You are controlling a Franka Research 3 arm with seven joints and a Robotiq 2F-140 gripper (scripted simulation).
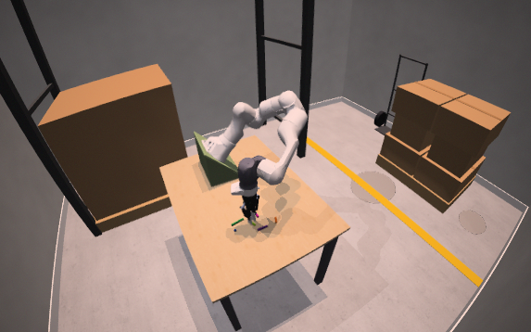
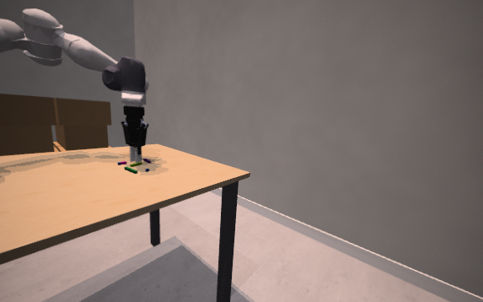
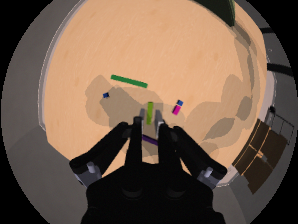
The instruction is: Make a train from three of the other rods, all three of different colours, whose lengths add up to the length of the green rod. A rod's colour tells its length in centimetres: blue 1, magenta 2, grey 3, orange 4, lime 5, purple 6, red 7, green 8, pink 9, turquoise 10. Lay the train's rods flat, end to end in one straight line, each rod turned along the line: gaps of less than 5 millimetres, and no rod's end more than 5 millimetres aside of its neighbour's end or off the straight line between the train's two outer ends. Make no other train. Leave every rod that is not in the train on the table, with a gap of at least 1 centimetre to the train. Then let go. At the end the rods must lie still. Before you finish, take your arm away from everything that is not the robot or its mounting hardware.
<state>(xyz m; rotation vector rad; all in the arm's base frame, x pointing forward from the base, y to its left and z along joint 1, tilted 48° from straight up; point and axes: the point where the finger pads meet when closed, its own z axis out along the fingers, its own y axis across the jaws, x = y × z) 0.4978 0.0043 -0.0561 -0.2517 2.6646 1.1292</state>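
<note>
The lime rod is 50 mm below my hand. The rest, counted from my hand: purple rod (60 mm ahead, 30 mm to the left, 50 mm below); then magenta rod (30 mm behind, 50 mm to the left, 50 mm below); then green rod (50 mm behind, 60 mm to the right, 50 mm below).
</note>
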